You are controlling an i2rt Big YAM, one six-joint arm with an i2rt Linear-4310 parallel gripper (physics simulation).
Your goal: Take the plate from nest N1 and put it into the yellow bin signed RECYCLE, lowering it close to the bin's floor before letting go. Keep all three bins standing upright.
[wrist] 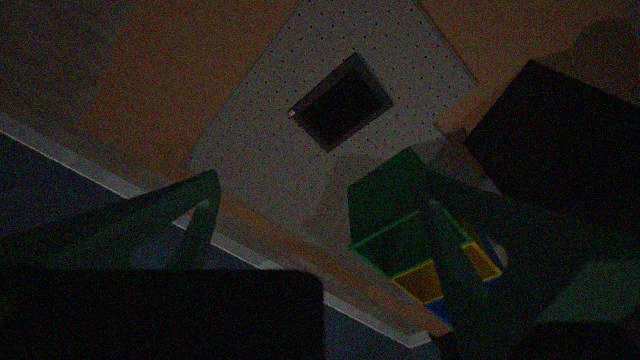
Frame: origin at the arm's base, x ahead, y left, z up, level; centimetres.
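Seen in the pictures: gripper, fingertip midpoint: (319, 181).
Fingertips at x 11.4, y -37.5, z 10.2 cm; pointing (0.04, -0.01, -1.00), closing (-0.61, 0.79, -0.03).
Observation:
Pixels of each thing's top centre, then the offset from my fingertips to it. "pt": a spot on its surface instead. Level surfaces: height alone.
- dark rectangular nest, surface spot: (376, 84) pt dx +0.9, dy +12.2, dz -39.8 cm
- yellow bin, surface spot: (419, 282) pt dx +25.8, dy +48.8, dz -27.8 cm
- green bin, middle of its top: (409, 244) dx +15.2, dy +31.5, dz -23.0 cm
- blue bin, surface spot: (438, 308) pt dx +27.5, dy +56.7, dz -25.0 cm
- grey perforated board, its level: dz -41.0 cm
- orange-brown table top, its level: dz -42.2 cm
A dark rectangular nest (376, 84) with a small pale tag at its left corner sits on the perforated board in the wrist view. Its inside is very dark, and I cannot make out a plate or read the tag. The yellow bin (419, 282) stands between the green bin (382, 185) and the blue bin (438, 308) at the lower right. My right finger hides parts of all three, and no sign can be read. My gripper (319, 181) is open and empty, with its green fingers wide apart; the nest shows beyond and above the fingertips in the view.
The grey perforated board (260, 130) lies on an orange-brown table top (165, 75). A large black block (560, 140) is at the right, beside a wooden piece (462, 112). A pale table edge (115, 187) runs diagonally along the lower left, with blue floor beyond. The picture is dark and grainy.

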